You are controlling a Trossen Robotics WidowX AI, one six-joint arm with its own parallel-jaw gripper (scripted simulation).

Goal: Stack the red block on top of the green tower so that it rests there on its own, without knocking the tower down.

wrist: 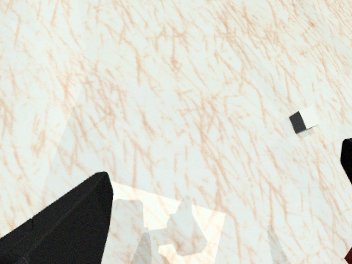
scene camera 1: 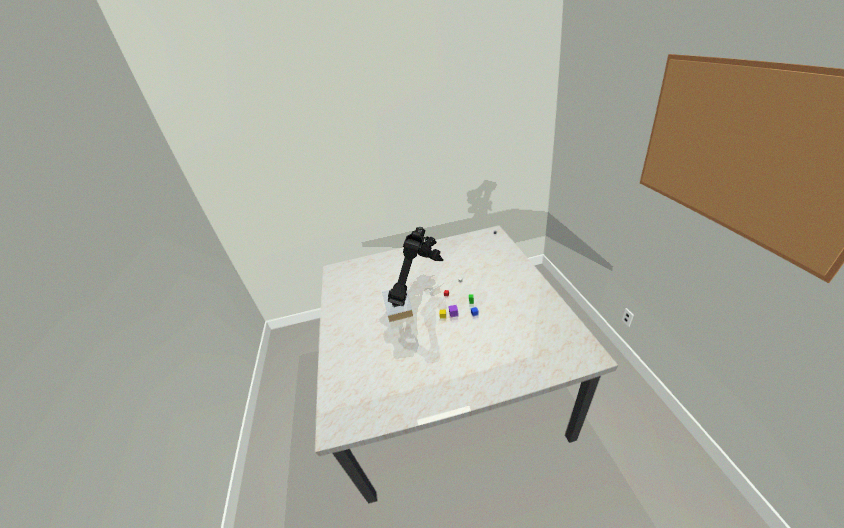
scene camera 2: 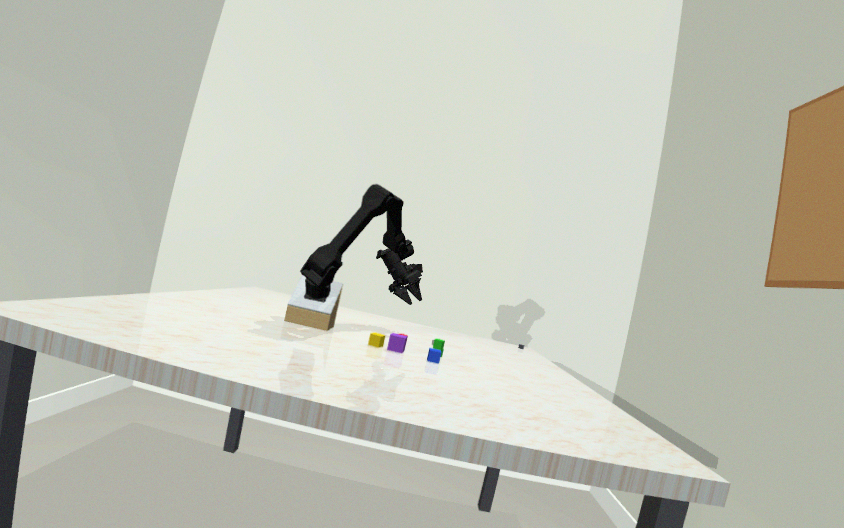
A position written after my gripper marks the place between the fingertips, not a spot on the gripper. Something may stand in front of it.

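My gripper [scene camera 2: 415,302] is open and it's holding nothing, and you can also see the gripper in the wrist view [wrist: 227,167].
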